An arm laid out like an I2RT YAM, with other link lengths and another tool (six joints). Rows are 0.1 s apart.
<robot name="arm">
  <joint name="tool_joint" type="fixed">
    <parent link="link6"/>
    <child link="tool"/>
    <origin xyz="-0.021 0.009 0.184" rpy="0 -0.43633 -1.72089"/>
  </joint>
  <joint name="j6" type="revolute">
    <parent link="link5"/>
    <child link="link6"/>
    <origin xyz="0 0.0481 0.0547" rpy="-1.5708 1.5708 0"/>
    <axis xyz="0 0 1"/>
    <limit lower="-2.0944" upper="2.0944"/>
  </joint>
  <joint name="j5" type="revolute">
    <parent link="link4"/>
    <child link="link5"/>
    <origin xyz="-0.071 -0.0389 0.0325" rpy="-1.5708 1.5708 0"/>
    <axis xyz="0 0 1"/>
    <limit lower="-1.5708" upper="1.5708"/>
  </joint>
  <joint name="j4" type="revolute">
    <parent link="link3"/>
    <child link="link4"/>
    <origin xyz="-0.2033 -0.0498 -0.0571" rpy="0 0 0"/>
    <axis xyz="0 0 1"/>
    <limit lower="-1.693" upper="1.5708"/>
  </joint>
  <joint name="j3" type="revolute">
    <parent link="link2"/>
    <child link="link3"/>
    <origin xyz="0.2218 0 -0.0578" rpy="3.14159 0 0"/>
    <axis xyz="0 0 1"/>
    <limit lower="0" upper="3.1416"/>
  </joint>
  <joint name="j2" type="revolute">
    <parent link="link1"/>
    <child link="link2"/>
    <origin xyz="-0.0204 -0.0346 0.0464" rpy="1.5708 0 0"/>
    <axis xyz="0 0 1"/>
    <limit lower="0" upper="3.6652"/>
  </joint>
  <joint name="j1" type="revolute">
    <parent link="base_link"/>
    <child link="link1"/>
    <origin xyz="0 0 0.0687" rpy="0 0 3.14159"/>
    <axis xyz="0 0 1"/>
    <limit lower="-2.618" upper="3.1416"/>
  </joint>
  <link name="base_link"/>
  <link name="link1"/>
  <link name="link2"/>
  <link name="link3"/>
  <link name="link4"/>
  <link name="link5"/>
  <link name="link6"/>
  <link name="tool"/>
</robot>
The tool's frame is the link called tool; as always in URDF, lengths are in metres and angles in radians.
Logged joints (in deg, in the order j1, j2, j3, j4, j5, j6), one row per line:
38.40 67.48 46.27 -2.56 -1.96 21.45
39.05 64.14 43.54 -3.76 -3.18 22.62
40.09 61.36 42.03 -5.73 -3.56 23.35
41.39 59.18 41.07 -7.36 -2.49 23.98
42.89 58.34 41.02 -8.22 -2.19 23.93
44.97 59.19 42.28 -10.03 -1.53 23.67
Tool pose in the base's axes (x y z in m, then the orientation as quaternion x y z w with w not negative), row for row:
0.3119 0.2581 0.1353 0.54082 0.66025 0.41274 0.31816
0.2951 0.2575 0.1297 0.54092 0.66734 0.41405 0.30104
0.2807 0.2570 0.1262 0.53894 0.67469 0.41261 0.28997
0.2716 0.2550 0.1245 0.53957 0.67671 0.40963 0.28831
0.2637 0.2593 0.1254 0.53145 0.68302 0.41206 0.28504
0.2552 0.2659 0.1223 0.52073 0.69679 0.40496 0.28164
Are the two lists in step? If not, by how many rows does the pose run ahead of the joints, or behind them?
They are in step.
